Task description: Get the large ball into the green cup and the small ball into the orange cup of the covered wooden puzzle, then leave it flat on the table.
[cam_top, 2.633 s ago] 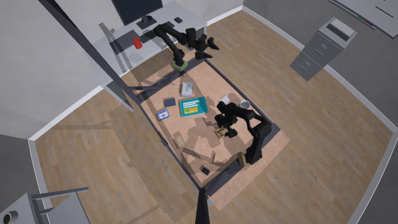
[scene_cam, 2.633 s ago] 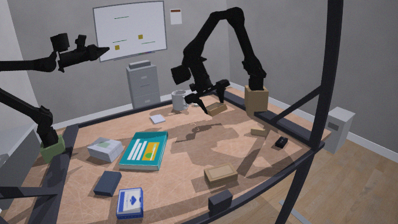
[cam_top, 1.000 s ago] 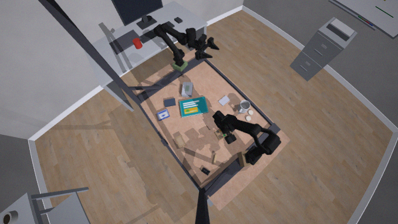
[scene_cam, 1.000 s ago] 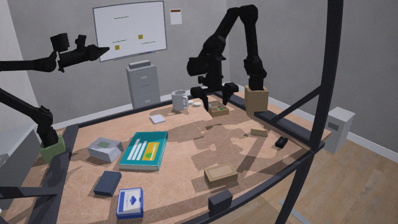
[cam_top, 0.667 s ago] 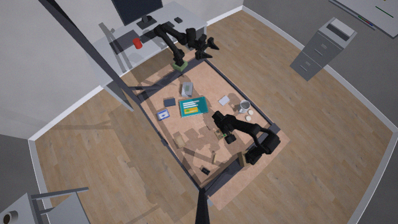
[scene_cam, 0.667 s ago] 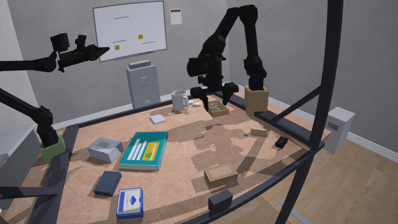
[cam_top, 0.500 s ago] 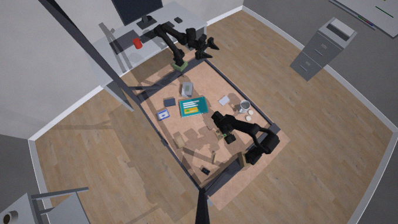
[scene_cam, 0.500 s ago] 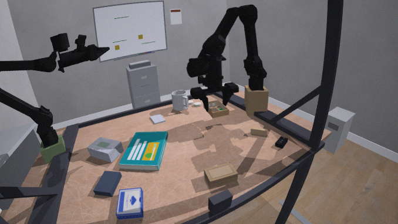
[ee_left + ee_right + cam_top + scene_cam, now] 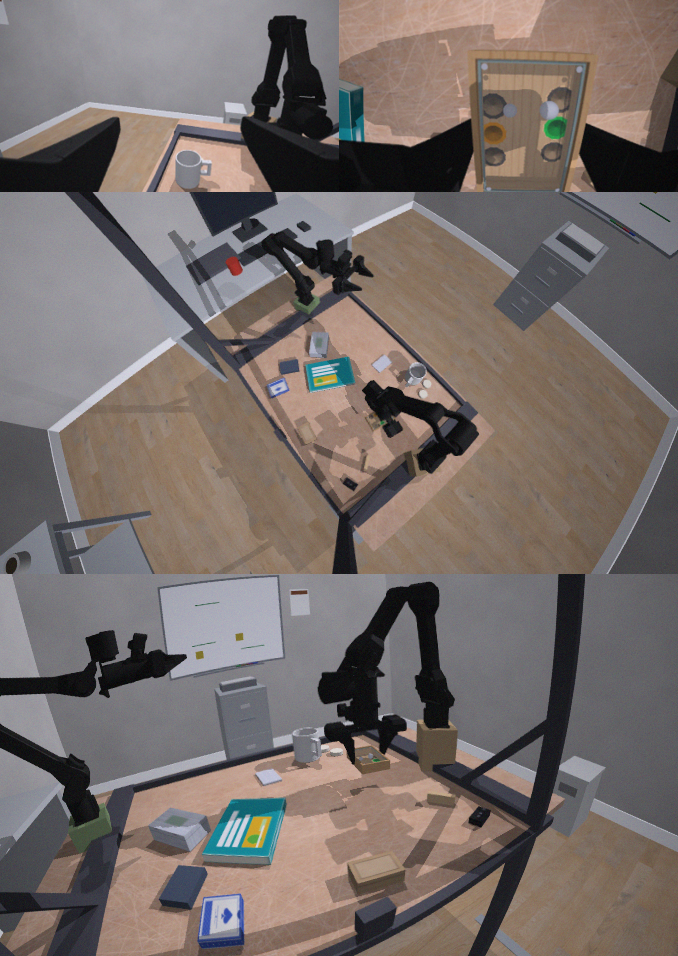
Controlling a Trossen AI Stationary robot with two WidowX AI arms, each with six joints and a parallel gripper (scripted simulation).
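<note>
Right now my right hand is 30 mm above the covered wooden puzzle. The rest, counted from my right hand: dark blue box 450 mm to the left, 210 mm behind, 100 mm below.
</note>
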